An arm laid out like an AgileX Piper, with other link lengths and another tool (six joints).
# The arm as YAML. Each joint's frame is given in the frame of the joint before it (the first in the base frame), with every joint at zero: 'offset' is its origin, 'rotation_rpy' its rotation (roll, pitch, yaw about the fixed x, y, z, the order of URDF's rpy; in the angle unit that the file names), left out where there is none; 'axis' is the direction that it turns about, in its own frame. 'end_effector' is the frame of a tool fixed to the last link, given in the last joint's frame.
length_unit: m
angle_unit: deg
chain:
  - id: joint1
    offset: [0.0, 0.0, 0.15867]
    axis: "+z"
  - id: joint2
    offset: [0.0, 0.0, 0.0]
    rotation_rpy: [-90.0, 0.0, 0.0]
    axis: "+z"
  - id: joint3
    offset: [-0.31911, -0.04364, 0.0]
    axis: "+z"
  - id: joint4
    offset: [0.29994, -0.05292, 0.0]
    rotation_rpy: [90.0, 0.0, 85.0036]
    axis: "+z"
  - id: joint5
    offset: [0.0, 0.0, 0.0]
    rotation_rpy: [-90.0, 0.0, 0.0]
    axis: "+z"
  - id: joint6
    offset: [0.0, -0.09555, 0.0]
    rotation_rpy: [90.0, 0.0, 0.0]
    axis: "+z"
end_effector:
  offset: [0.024, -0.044, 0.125]
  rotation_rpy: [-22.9, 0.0, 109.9]
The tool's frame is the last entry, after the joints.
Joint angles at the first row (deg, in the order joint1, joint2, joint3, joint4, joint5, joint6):
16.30, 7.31, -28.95, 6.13, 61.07, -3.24
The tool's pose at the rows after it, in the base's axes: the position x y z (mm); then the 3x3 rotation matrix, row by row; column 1 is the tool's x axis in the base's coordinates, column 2 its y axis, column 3 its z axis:
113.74 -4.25 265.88; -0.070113 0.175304 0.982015; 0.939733 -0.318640 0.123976; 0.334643 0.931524 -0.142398
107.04 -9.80 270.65; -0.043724 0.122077 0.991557; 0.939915 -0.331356 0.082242; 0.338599 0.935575 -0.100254
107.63 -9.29 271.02; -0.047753 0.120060 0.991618; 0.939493 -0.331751 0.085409; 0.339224 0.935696 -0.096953
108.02 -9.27 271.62; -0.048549 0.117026 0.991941; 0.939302 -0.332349 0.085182; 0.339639 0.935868 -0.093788
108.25 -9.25 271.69; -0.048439 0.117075 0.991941; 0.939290 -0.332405 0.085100; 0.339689 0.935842 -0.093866
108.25 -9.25 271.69; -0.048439 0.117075 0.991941; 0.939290 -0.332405 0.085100; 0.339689 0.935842 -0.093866
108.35 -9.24 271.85; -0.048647 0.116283 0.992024; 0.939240 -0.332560 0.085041; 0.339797 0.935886 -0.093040
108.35 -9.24 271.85; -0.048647 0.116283 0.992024; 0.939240 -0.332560 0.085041; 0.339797 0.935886 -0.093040
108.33 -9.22 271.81; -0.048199 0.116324 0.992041; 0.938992 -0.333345 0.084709; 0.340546 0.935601 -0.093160
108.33 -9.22 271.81; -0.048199 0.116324 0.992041; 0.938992 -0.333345 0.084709; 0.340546 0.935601 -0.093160
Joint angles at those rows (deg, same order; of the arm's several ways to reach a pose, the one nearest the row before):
9.79, 2.70, -28.95, 6.07, 61.11, -3.23
7.24, -0.05, -29.10, 6.13, 61.57, -3.24
7.38, -0.06, -29.04, 6.20, 61.33, -3.29
7.38, -0.06, -29.04, 6.20, 61.15, -3.29
7.38, 0.00, -29.04, 6.20, 61.09, -3.29
7.38, 0.00, -29.04, 6.20, 61.09, -3.29
7.38, 0.00, -29.04, 6.20, 61.05, -3.29
7.38, 0.00, -29.04, 6.20, 61.05, -3.29
7.38, 0.00, -29.04, 6.20, 61.04, -3.24
7.38, 0.00, -29.04, 6.20, 61.04, -3.24

